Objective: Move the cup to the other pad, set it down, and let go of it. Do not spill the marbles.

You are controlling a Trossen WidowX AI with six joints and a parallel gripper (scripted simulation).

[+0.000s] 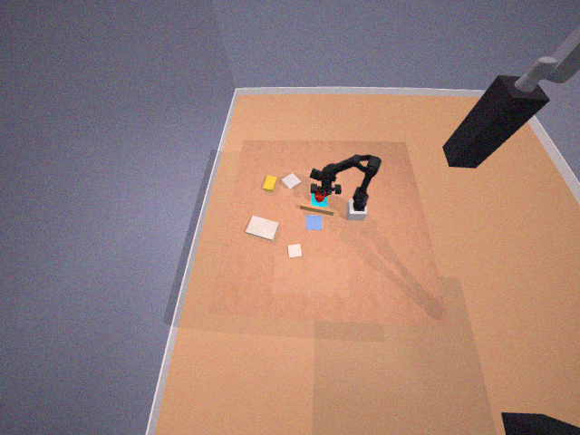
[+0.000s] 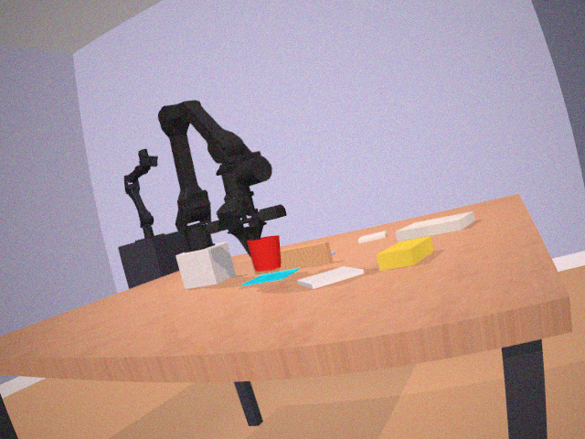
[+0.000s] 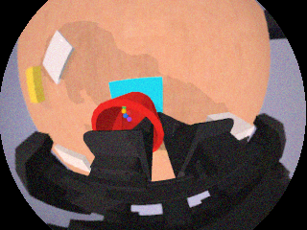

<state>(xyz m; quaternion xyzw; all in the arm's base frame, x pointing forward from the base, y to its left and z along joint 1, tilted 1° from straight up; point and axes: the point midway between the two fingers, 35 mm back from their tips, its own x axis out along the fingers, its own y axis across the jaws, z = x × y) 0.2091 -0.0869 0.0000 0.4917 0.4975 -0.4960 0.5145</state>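
My gripper tip is now 6 cm above the cyan pad and 3 cm short of it. Also, from my gripper tip: wooden bar (9 cm to the left, 4 cm below, 4 cm ahead); then red cup (3 cm ahead); then light blue pad (17 cm to the left, 6 cm below, 6 cm ahead).
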